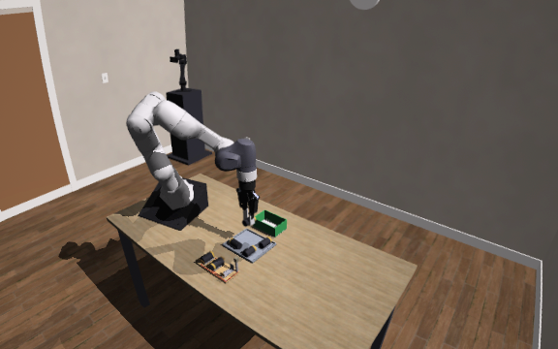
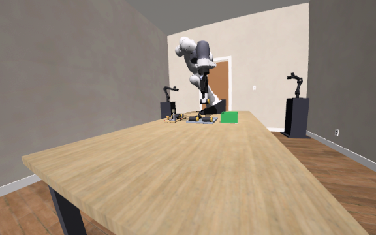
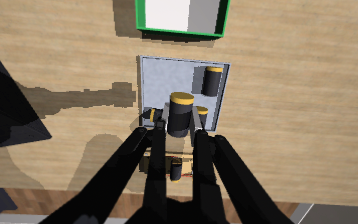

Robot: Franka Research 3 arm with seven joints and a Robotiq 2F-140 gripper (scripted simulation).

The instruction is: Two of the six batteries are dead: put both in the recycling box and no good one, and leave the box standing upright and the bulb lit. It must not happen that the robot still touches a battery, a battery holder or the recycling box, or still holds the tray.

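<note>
My hand is 200 mm to the left of the bulb, 80 mm short of it and 80 mm above it. The rest, counted from my hand: green recycling box (170 mm to the left, 150 mm below, 10 mm ahead); grey tray (160 mm below, 10 mm to the right, 10 mm ahead).
</note>
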